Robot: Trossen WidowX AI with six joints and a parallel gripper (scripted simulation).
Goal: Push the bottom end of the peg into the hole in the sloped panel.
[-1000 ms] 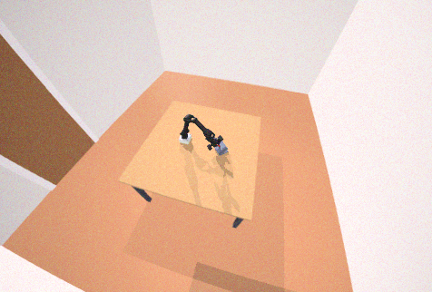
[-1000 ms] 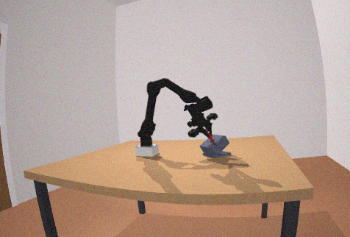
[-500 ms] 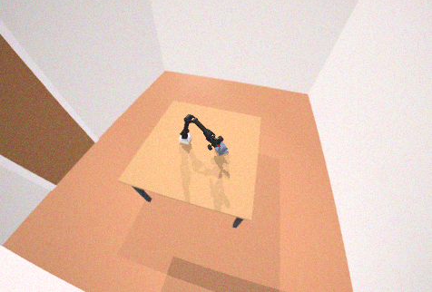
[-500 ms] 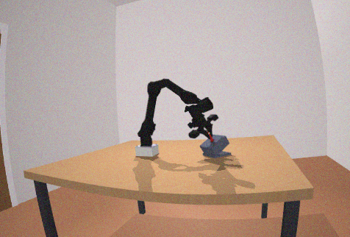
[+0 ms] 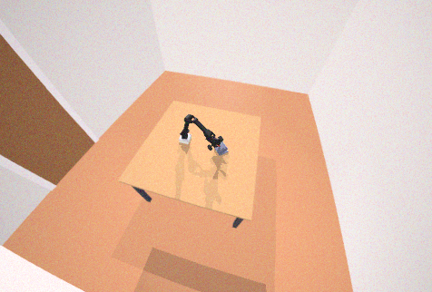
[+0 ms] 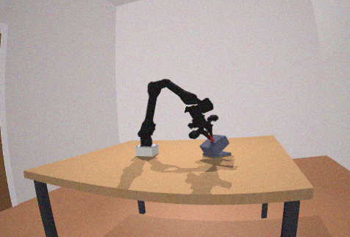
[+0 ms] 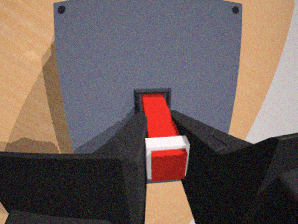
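My gripper tip is 1 cm below the red square peg and 1 cm past it. Round my gripper tip: grey sloped panel 4 cm below, 2 cm ahead, 1 cm to the left.
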